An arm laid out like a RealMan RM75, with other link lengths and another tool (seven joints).
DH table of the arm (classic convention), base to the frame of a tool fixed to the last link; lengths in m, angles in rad. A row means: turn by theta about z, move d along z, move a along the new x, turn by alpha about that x. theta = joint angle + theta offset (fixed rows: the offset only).
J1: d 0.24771  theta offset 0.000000  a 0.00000  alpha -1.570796
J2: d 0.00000  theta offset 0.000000  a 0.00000  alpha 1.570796
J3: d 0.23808  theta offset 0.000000  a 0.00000  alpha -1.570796
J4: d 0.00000  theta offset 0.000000  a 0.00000  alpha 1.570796
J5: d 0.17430  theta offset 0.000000  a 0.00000  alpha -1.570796
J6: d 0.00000  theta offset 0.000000  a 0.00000  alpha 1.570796
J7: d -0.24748  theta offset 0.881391  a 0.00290  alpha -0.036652
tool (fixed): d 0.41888  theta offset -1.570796  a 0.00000  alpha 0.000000
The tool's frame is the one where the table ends.
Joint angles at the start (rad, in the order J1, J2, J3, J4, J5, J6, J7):
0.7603, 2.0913, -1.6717, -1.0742, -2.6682, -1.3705, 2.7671
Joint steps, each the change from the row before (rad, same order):
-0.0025, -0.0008, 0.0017, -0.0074, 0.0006, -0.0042, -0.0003
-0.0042, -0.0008, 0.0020, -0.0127, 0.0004, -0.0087, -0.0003
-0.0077, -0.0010, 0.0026, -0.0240, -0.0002, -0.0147, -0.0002
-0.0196, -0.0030, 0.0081, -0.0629, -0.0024, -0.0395, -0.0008
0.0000, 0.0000, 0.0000, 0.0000, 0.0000, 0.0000, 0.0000
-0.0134, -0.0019, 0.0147, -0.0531, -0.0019, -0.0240, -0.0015
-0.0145, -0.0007, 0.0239, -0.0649, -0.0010, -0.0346, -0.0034
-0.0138, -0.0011, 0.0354, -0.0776, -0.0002, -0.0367, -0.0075
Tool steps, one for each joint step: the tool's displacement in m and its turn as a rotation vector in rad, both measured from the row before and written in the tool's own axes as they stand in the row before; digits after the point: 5 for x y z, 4 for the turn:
-0.00001, -0.00002, -0.00097, 0.0008, -0.0021, 0.0002
-0.00006, 0.00038, -0.00154, -0.0001, -0.0023, -0.0006
-0.00037, 0.00064, -0.00280, 0.0015, -0.0041, -0.0024
-0.00030, 0.00143, -0.00767, 0.0053, -0.0081, -0.0062
0.00000, 0.00000, 0.00000, 0.0000, 0.0000, 0.0000
-0.00146, -0.00155, -0.00765, 0.0169, -0.0148, -0.0022
-0.00185, -0.00174, -0.01008, 0.0184, -0.0193, -0.0006
-0.00239, -0.00418, -0.01339, 0.0315, -0.0266, -0.0010

